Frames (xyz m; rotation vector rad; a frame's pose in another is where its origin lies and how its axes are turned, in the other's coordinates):
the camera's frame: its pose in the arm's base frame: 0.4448 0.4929 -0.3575 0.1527 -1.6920 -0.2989
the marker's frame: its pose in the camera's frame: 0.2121 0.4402 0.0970 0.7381 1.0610 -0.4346
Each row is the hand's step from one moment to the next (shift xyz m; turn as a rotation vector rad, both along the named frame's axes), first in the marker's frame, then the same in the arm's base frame.
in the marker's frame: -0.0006 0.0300 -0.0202 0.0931 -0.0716 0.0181
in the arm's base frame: -0.0031 0.0325 0.0156 0.0958 -0.0703 0.0006
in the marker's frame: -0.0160 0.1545 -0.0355 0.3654 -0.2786 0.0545
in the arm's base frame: -0.0558 0.1126 0.0979 0.3822 -0.2608 -0.0015
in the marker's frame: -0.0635 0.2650 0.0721 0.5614 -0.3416 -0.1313
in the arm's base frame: -0.1819 0.0894 0.1960 0.6463 -0.1767 -0.0118
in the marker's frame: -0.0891 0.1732 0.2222 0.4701 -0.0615 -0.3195
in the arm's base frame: -0.2325 -0.0782 0.1648 0.5464 0.1428 0.0889
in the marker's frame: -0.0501 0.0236 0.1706 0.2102 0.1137 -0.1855
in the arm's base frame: -0.1226 -0.1202 0.0520 0.2098 0.1724 0.1334
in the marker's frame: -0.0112 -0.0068 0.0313 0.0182 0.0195 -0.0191
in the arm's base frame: -0.0200 -0.0274 -0.0001 0.0158 0.0225 0.0179
